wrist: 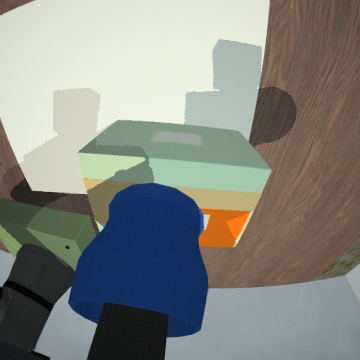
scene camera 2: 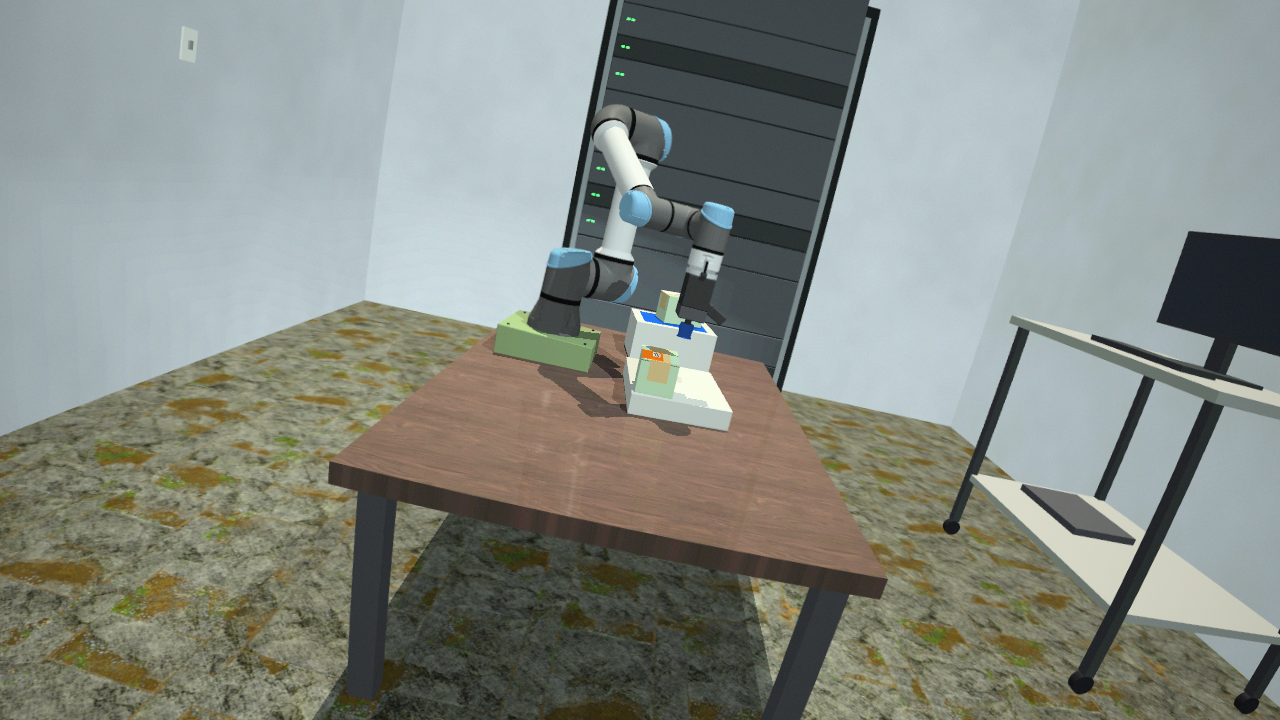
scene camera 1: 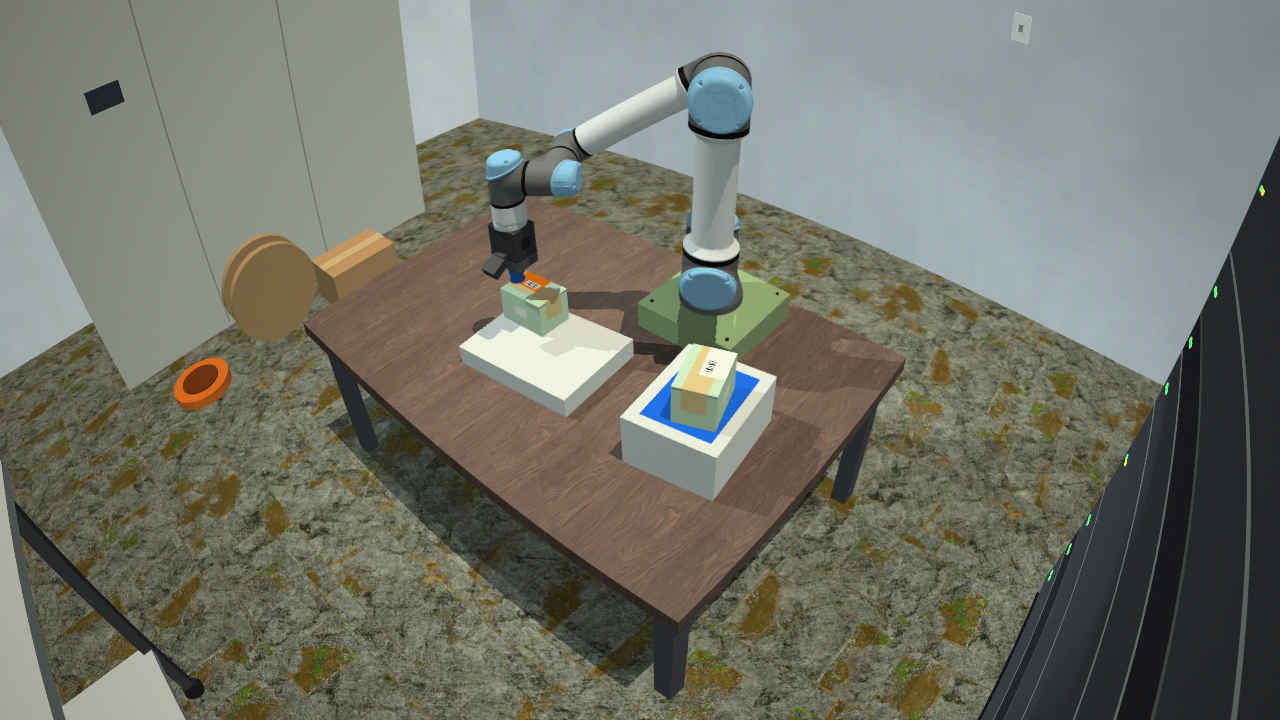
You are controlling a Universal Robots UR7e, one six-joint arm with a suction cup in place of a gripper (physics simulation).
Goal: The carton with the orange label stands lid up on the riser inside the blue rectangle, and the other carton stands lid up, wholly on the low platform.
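Observation:
The carton with the orange label [scene camera 1: 528,308] [scene camera 2: 657,376] [wrist: 175,170] stands lid up at the back edge of the low platform [scene camera 1: 572,367] [scene camera 2: 680,413] [wrist: 150,50]. The other carton [scene camera 1: 702,398] [scene camera 2: 667,306], with a white label, stands lid up on the blue rectangle [scene camera 1: 655,412] of the riser [scene camera 1: 666,452] [scene camera 2: 671,342]. My gripper's blue suction cup [scene camera 1: 517,276] [scene camera 2: 684,331] [wrist: 155,215] hangs above and to one side of the orange-labelled carton. In scene camera 2 a small gap shows between them, and the cup holds nothing. In the wrist view the cup hides part of the lid and label.
The arm's green base [scene camera 1: 760,308] [scene camera 2: 546,351] [wrist: 60,235] stands on the table [scene camera 1: 501,465] [scene camera 2: 581,483] beside the platform and riser. A cardboard box [scene camera 1: 358,264] and an orange ring [scene camera 1: 182,394] lie beyond the table. A trolley [scene camera 2: 1172,380] stands at the right in scene camera 2.

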